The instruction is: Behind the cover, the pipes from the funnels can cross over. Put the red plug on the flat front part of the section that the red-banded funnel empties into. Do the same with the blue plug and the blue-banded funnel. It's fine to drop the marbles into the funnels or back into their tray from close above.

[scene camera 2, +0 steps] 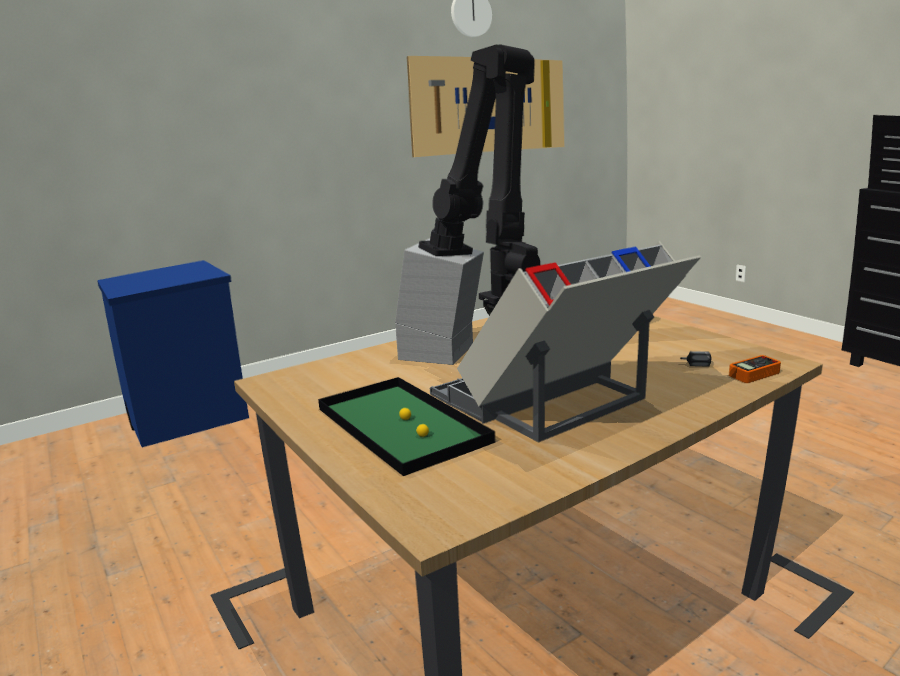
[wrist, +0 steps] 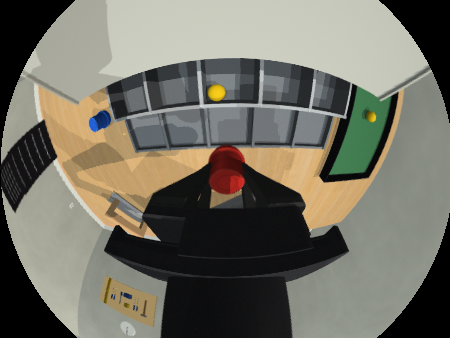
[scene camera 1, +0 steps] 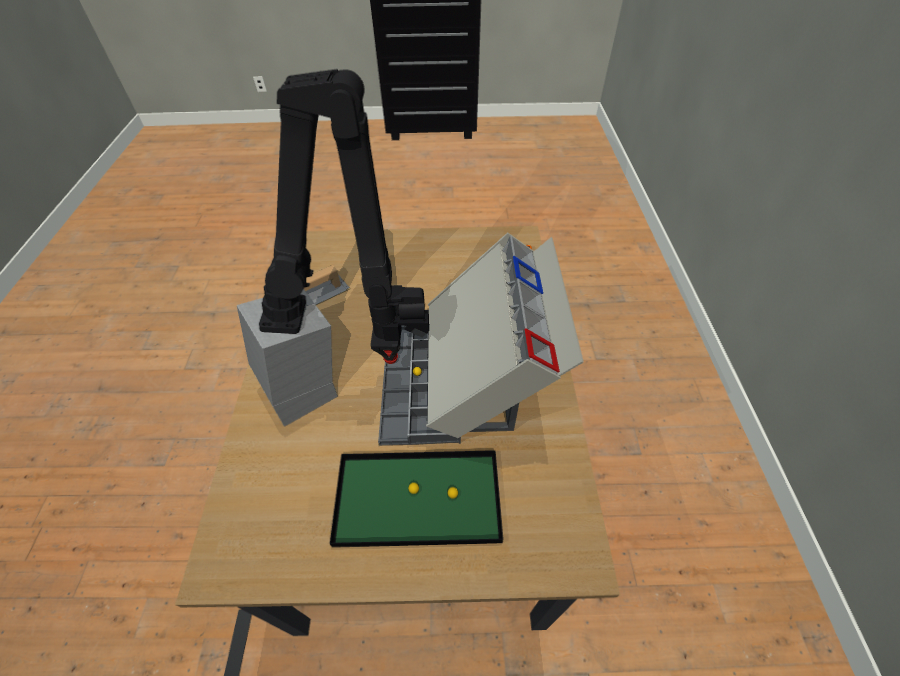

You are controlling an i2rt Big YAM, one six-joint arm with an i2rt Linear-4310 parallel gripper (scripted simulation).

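Observation:
A green marble tray is here for me to see, and so is a grey cover. I see my gripper as well.

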